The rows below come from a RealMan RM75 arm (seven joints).
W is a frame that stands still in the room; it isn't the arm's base.
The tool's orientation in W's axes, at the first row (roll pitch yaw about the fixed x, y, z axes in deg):
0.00, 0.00, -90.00
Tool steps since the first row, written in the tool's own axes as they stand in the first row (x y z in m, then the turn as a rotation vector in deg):
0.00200, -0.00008, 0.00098, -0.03, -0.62, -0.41
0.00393, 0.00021, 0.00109, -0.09, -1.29, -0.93
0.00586, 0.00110, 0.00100, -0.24, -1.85, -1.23
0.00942, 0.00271, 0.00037, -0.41, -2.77, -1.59
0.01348, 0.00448, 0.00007, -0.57, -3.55, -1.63
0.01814, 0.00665, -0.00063, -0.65, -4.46, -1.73
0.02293, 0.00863, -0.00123, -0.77, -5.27, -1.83
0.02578, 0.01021, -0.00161, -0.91, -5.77, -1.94
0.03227, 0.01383, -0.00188, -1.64, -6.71, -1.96
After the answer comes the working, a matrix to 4 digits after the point.
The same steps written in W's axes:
-0.00008, -0.00200, 0.00098, -0.62, 0.03, -0.41
0.00021, -0.00393, 0.00109, -1.29, 0.09, -0.93
0.00110, -0.00586, 0.00100, -1.85, 0.24, -1.23
0.00271, -0.00942, 0.00037, -2.77, 0.41, -1.59
0.00448, -0.01348, 0.00007, -3.55, 0.57, -1.63
0.00665, -0.01814, -0.00063, -4.46, 0.65, -1.73
0.00863, -0.02293, -0.00123, -5.27, 0.77, -1.83
0.01021, -0.02578, -0.00161, -5.77, 0.91, -1.94
0.01383, -0.03227, -0.00188, -6.71, 1.64, -1.96

The tool's axes in the first row as the columns of a matrix, in W's axes (rounded; the answer above uses it unrounded):
0.0000, 1.0000, 0.0000
-1.0000, 0.0000, 0.0000
0.0000, 0.0000, 1.0000

